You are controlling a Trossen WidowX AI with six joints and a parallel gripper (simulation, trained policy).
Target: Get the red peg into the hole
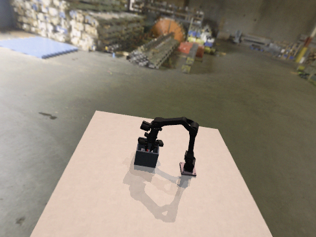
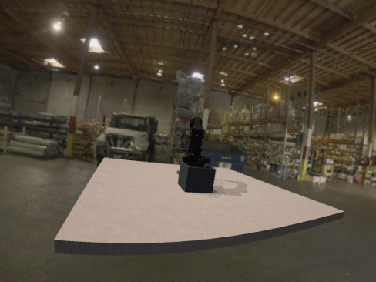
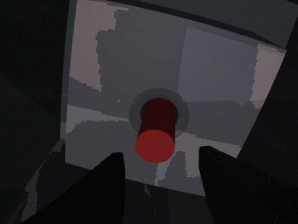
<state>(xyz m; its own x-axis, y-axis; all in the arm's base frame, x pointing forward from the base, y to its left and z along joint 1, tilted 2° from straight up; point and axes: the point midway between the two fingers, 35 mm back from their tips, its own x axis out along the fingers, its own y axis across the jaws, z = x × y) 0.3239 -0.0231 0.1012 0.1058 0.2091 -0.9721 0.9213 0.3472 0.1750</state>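
Right now my gripper tip is 3 cm above the red peg and 1 cm to the left of it. The rest, counted from my gripper tip: plate: 3 cm below, 1 cm to the right.
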